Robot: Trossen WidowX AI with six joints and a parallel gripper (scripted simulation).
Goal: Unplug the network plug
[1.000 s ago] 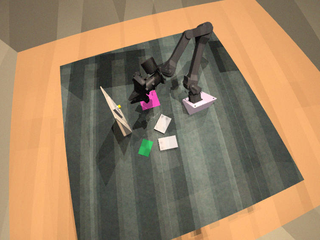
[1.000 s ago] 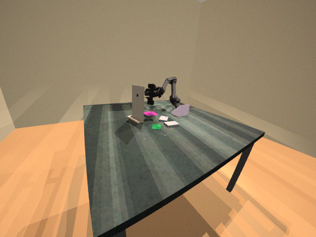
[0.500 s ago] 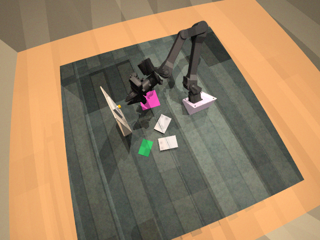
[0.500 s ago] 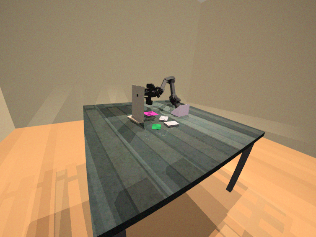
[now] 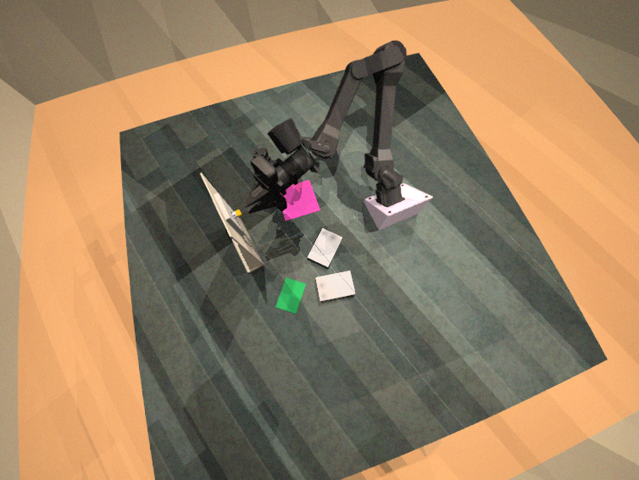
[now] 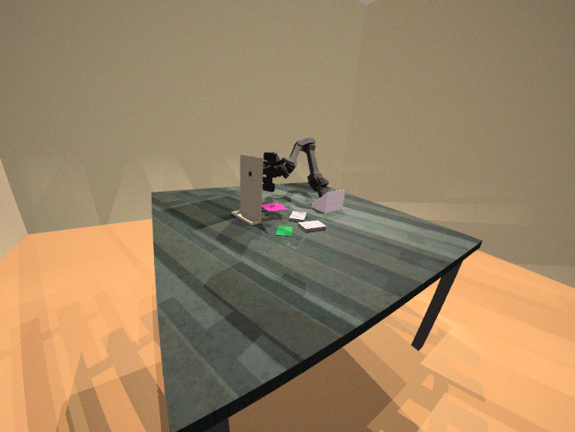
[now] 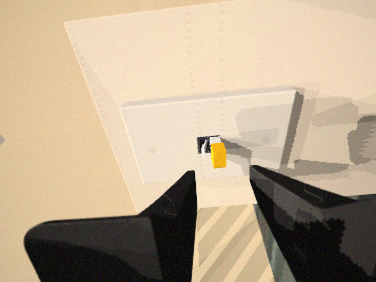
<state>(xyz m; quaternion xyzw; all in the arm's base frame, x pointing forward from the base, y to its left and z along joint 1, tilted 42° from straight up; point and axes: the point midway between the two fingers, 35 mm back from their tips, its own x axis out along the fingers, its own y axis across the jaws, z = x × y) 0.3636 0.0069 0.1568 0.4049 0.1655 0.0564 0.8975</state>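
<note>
Right now my gripper tip is 3 cm short of the network plug. Round my gripper tip: magenta marked square 20 cm below, 15 cm behind, 7 cm to the right; then upright panel 7 cm below, 5 cm ahead.
</note>
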